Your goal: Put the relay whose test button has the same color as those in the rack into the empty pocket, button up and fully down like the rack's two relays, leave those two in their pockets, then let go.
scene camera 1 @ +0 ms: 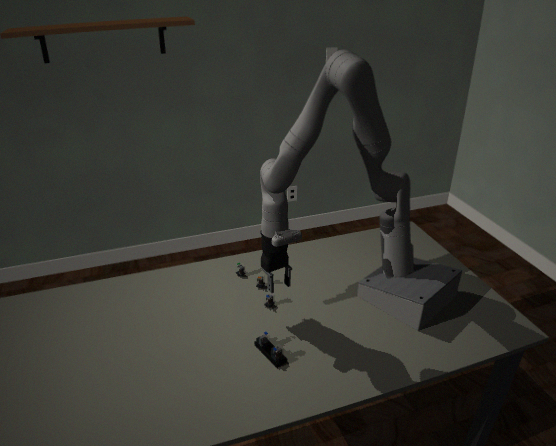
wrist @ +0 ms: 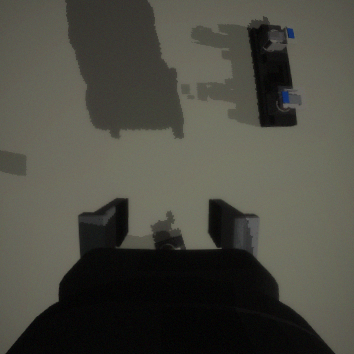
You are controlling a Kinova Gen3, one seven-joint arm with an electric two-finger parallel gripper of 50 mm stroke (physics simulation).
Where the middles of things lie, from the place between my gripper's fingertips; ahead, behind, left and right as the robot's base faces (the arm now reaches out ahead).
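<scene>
Black rack [wrist: 271, 69]: my gripper 90 mm above it, 160 mm to the right of it, 50 mm short of it.
</scene>
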